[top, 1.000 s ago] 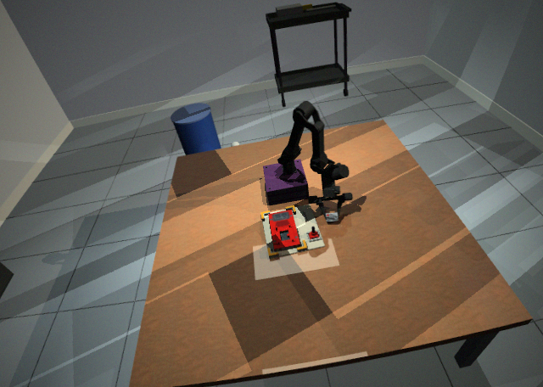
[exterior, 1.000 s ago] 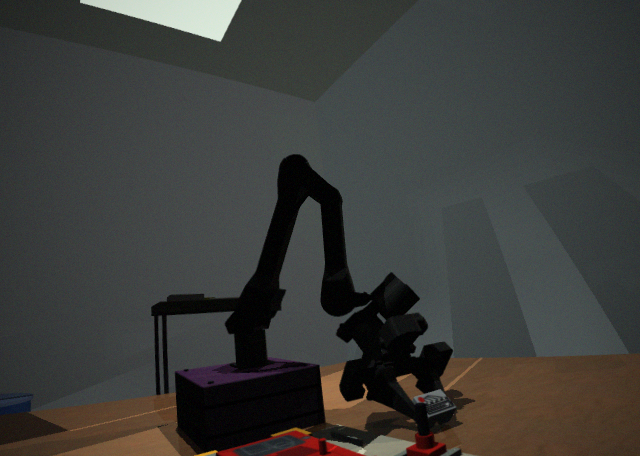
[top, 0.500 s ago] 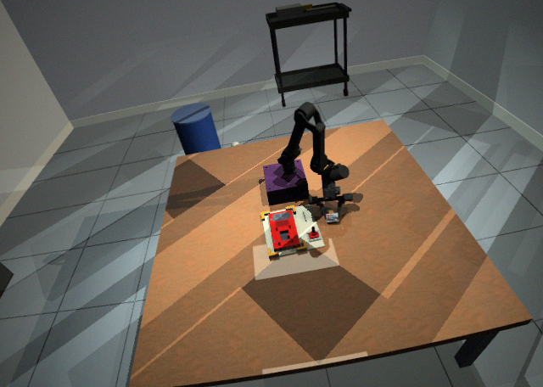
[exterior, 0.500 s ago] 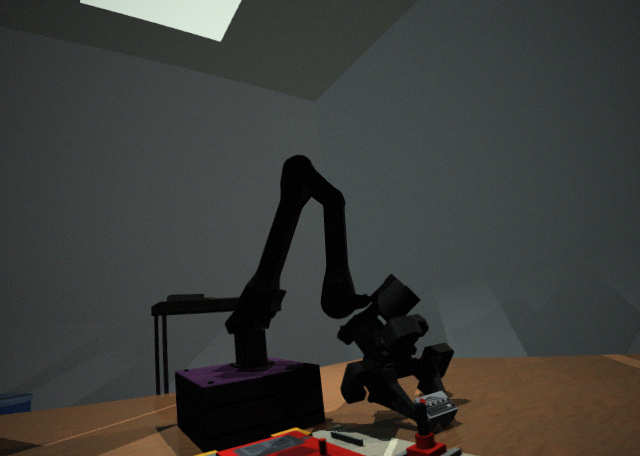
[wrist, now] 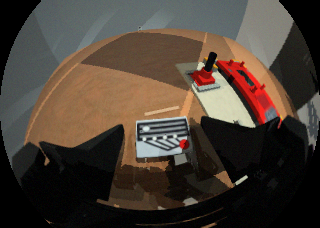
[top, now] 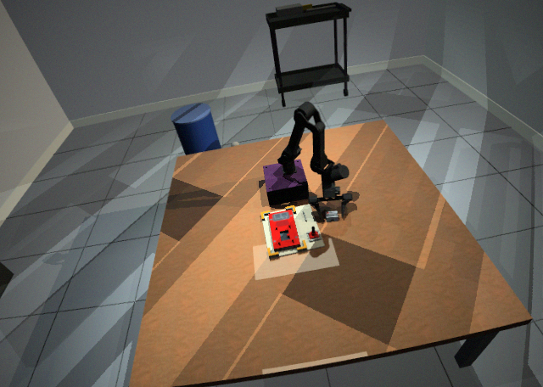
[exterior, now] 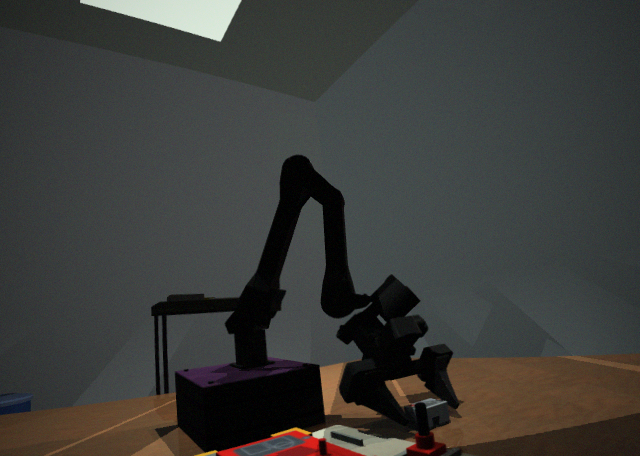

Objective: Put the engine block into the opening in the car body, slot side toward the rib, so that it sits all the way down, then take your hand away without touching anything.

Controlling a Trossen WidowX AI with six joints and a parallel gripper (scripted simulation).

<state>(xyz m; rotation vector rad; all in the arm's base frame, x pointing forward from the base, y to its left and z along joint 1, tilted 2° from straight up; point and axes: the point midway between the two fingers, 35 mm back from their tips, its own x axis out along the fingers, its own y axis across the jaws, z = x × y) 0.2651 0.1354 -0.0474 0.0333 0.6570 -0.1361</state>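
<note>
The engine block is 1 cm below my gripper tip and 1 cm behind it.
</note>
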